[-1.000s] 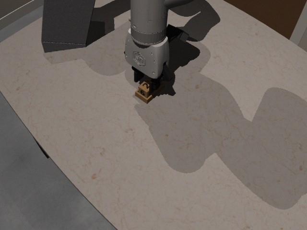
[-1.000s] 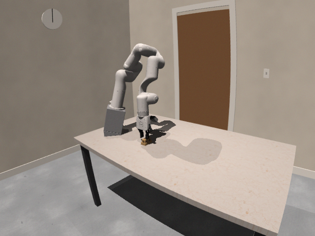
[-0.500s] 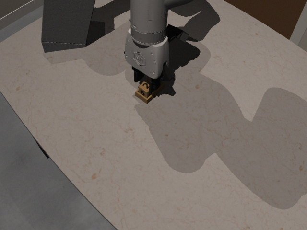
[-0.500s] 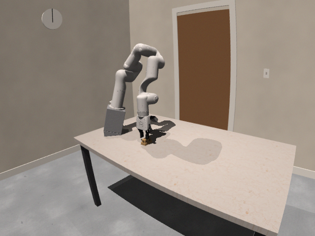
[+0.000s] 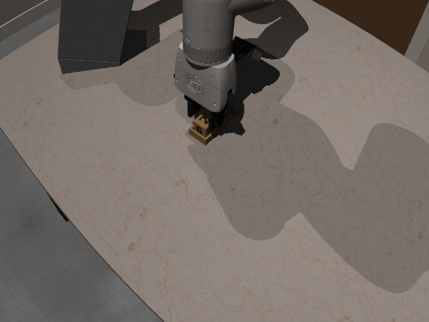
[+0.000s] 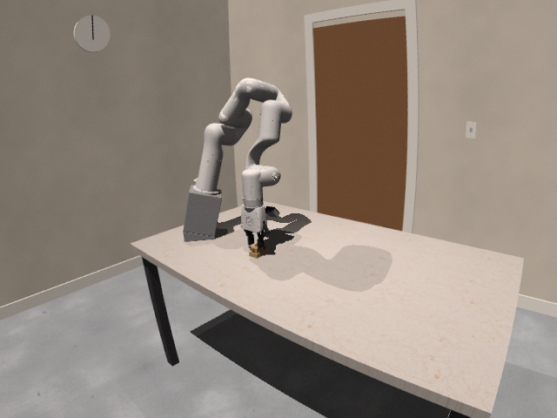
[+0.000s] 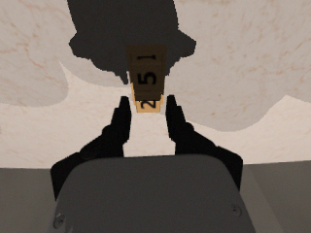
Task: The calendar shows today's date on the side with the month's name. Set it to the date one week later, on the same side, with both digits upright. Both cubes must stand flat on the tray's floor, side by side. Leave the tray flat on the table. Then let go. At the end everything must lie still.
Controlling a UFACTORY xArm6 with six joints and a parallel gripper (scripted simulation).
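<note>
Now: hand 2 cm to the right of the wooden tray and 5 cm above it.
</note>
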